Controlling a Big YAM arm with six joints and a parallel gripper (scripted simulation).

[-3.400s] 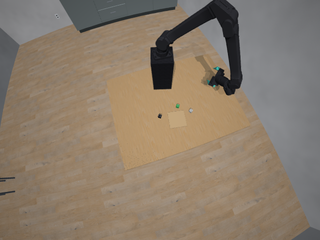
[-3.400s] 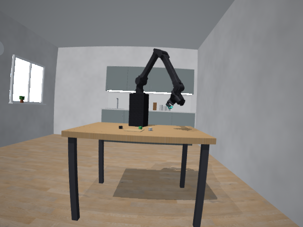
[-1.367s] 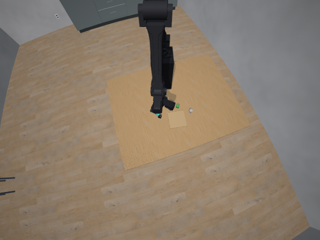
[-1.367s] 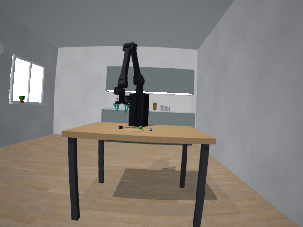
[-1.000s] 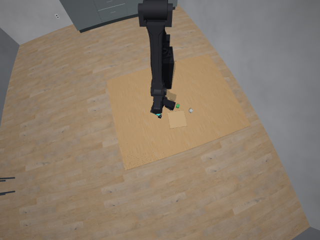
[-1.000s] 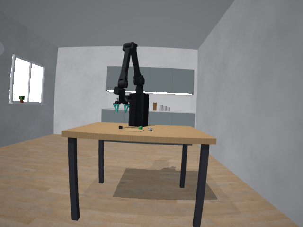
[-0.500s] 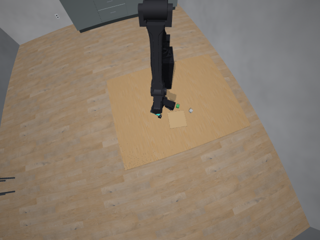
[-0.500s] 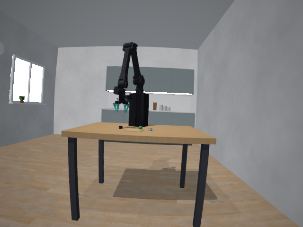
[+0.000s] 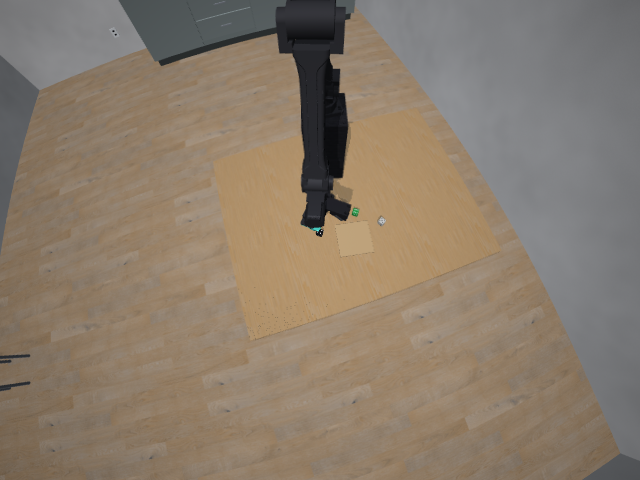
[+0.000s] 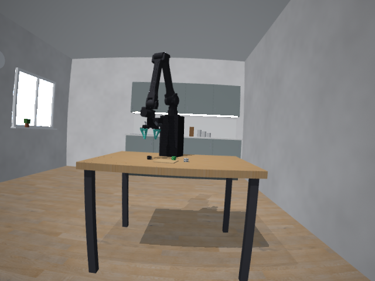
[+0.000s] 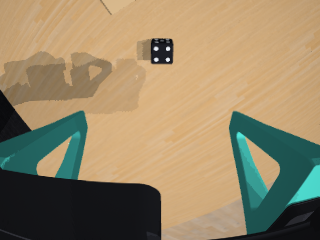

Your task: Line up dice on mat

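Now: hand 14 cm above the black die. Also, from my hand: mat 15 cm below, 13 cm to the left, 6 cm ahead; green die 17 cm to the left, 14 cm below, 4 cm behind; white die 26 cm to the left, 14 cm below, 3 cm ahead.
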